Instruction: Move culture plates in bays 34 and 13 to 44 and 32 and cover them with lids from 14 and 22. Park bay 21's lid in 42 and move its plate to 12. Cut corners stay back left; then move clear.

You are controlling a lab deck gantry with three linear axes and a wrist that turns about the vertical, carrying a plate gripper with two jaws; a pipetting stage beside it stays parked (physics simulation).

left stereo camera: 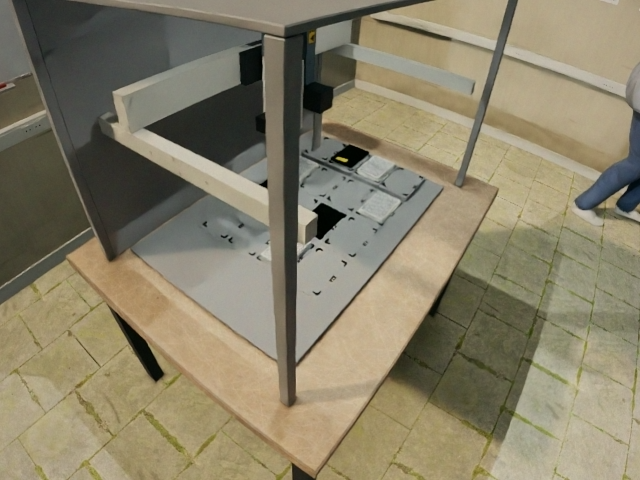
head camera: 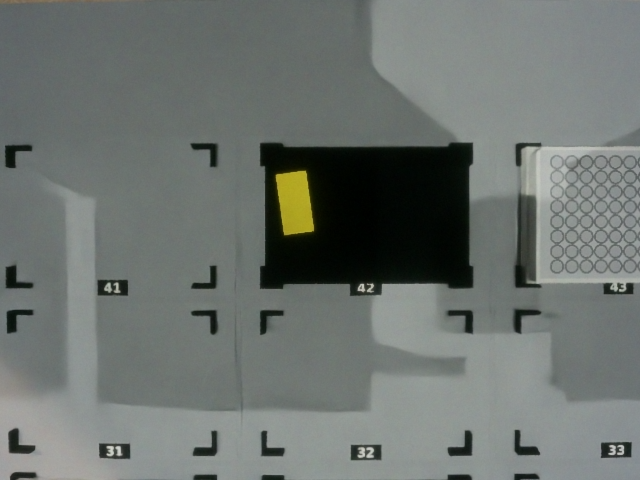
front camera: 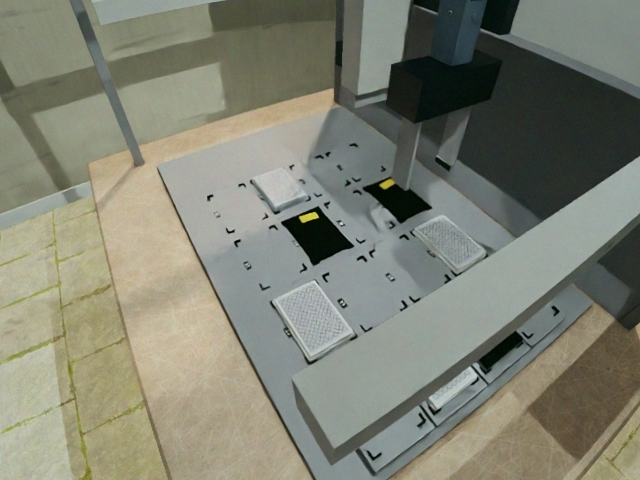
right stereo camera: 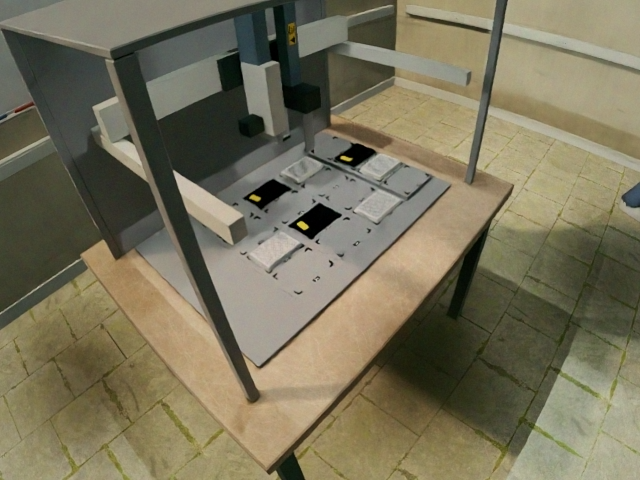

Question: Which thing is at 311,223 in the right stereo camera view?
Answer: A black lid.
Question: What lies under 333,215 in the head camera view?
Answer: A black lid.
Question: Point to a black lid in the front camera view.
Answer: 313,230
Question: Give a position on a grey enclosure post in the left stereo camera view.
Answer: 282,56
